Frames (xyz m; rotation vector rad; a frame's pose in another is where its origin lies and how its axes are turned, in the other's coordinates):
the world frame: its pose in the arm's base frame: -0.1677 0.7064 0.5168 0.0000 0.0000 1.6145
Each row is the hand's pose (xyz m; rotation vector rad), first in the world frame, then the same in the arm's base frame.
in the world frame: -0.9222 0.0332 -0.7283 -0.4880 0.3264 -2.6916
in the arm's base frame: -0.1606 -0.2164 -0.2115 -0.4339 -0.0960 -1.1140
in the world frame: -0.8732 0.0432 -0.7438 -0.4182 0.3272 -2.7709
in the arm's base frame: -0.1727 -0.1679 -0.2270 -0.3929 -0.0567 -1.1864
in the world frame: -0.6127 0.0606 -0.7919 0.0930 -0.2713 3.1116
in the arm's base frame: -0.2015 0.0916 -0.2751 -0.1846 0.0854 -1.5392
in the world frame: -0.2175 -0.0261 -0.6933 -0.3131 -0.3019 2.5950
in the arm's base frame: -0.1321 0.4902 -0.1765 -0.0014 0.3843 -2.0238
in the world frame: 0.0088 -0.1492 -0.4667 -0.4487 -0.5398 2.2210
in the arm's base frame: -0.0190 0.7217 0.0501 -0.0810 0.7092 -2.2976
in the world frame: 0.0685 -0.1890 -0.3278 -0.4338 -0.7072 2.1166
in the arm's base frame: 0.0181 0.7831 0.1890 -0.2213 0.8419 -2.3345
